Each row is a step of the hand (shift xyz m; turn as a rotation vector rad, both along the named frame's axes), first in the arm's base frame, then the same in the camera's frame.
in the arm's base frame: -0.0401 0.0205 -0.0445 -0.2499 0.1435 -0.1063
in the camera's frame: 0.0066 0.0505 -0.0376 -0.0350 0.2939 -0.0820
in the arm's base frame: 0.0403 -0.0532 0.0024 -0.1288 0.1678 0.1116
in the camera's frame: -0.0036 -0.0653 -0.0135 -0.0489 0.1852 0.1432
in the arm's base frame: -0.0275 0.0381 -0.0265 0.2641 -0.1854 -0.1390
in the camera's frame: 0.0158 0.0504 -0.0110 0.1434 -0.2874 -0.1424
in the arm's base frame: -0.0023 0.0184 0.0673 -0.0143 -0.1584 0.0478
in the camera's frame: -0.0248 0.0018 0.0652 -0.1209 -0.1074 -0.0378
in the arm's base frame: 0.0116 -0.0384 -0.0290 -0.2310 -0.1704 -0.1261
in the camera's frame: 0.0010 -0.0292 -0.0400 -0.1860 0.0689 -0.2428
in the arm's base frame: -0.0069 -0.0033 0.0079 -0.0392 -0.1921 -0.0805
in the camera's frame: -0.0104 0.0011 0.0035 -0.0923 -0.0894 -0.1685
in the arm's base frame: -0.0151 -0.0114 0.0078 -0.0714 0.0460 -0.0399
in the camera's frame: -0.0203 0.0014 -0.0024 -0.0025 0.0892 -0.0292
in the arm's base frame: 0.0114 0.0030 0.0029 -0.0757 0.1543 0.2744
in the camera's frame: 0.0078 -0.0065 0.0066 -0.1018 0.1086 0.2875
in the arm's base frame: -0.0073 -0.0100 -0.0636 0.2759 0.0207 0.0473
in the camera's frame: 0.0212 0.0100 -0.0604 0.1725 -0.1887 0.1159
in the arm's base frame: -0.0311 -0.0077 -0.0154 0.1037 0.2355 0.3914
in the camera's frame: -0.0174 0.0194 -0.0241 0.0049 0.0165 0.4681
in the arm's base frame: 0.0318 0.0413 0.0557 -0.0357 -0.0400 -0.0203
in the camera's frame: 0.0164 -0.0043 0.0744 -0.0359 0.0014 -0.0447
